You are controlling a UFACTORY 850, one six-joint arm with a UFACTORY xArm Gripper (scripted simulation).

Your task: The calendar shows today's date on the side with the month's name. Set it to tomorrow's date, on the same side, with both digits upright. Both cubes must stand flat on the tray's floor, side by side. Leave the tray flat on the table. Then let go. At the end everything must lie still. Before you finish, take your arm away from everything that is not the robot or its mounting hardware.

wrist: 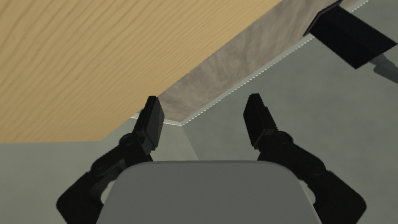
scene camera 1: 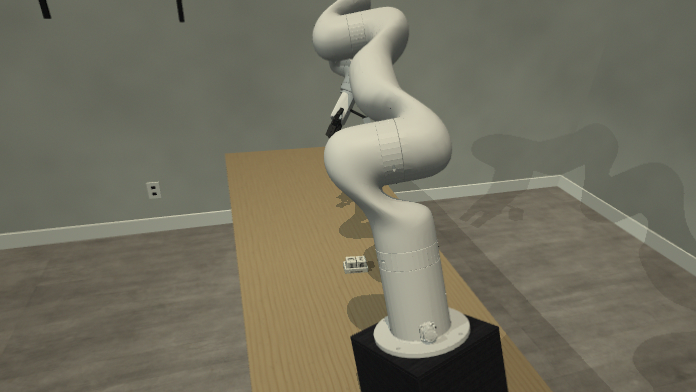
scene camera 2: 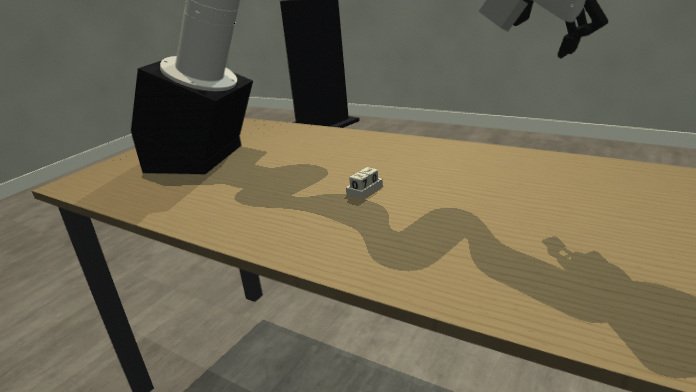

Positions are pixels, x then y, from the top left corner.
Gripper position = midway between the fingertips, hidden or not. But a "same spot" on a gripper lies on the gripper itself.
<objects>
My gripper shows in the wrist view, in scene camera 1 and in scene camera 2 [542, 37]. One and the same spot on my gripper: [wrist: 276, 146] is [scene camera 1: 339, 124].
</objects>
